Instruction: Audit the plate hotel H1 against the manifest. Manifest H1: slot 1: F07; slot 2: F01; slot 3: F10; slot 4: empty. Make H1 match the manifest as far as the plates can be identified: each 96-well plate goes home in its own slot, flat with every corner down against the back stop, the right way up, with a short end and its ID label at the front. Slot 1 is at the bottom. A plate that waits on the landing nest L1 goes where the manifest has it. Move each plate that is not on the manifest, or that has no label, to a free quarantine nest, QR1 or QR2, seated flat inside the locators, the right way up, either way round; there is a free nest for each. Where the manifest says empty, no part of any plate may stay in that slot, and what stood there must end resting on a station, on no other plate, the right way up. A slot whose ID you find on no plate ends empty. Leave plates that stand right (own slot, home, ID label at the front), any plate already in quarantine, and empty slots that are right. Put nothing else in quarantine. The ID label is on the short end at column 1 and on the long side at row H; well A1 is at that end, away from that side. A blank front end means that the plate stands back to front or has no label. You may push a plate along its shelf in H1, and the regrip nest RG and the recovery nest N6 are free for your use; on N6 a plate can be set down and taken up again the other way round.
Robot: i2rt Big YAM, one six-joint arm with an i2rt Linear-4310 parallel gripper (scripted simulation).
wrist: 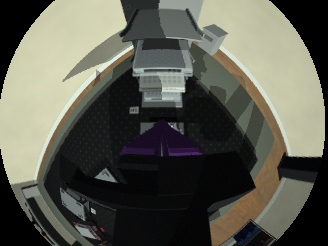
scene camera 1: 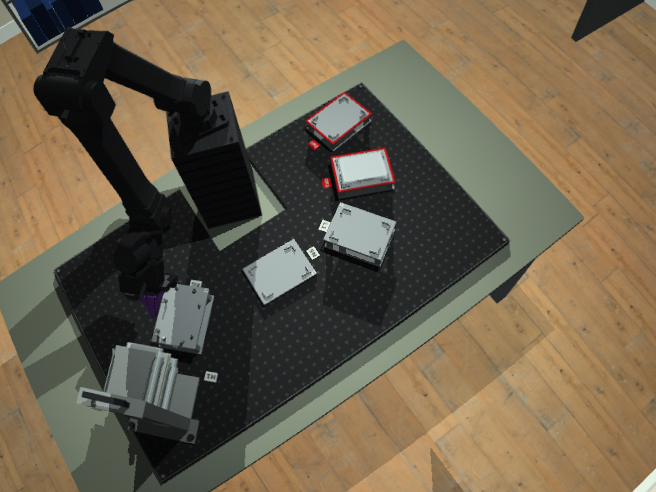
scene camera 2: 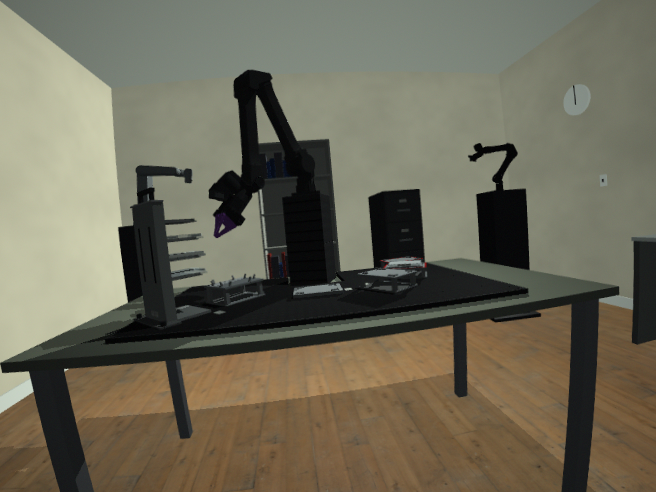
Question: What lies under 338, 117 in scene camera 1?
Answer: A red-framed quarantine nest.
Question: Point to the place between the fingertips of my gripper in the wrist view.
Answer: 161, 123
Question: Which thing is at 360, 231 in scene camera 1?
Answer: A landing nest L1.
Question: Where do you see a darker shelf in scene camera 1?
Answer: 130, 368
